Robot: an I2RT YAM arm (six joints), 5 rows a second.
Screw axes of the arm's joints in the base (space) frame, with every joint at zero. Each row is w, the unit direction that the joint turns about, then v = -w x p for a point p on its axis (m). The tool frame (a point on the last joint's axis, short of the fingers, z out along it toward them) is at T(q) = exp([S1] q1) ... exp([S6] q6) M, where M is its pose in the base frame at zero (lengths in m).
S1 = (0, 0, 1, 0, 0, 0)
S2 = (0, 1, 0, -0.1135, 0, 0.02)
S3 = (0, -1, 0, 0.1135, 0, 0.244)
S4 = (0, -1, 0, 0.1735, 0, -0.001)
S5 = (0, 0, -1, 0, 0.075, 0)
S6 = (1, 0, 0, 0, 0.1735, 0)
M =
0 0 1 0.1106
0 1 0 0
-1 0 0 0.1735
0 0 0 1
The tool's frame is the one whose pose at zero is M.
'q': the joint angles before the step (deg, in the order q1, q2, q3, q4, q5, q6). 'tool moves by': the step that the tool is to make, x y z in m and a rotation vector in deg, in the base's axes. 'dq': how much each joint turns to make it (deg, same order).
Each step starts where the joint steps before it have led.
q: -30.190, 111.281, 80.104, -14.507, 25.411, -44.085
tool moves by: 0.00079, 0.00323, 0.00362, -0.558, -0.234, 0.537
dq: 0.440, -0.562, -0.127, 0.203, 0.192, -0.362
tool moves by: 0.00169, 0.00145, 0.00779, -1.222, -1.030, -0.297
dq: 0.342, -0.575, 0.551, 0.349, 0.844, 0.055
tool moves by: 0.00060, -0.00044, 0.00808, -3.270, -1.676, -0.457
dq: 0.119, -0.871, -0.548, 3.325, 1.780, -1.272
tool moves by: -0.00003, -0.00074, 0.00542, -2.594, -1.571, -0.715
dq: 0.021, -0.626, -0.665, 3.073, 1.505, -0.816
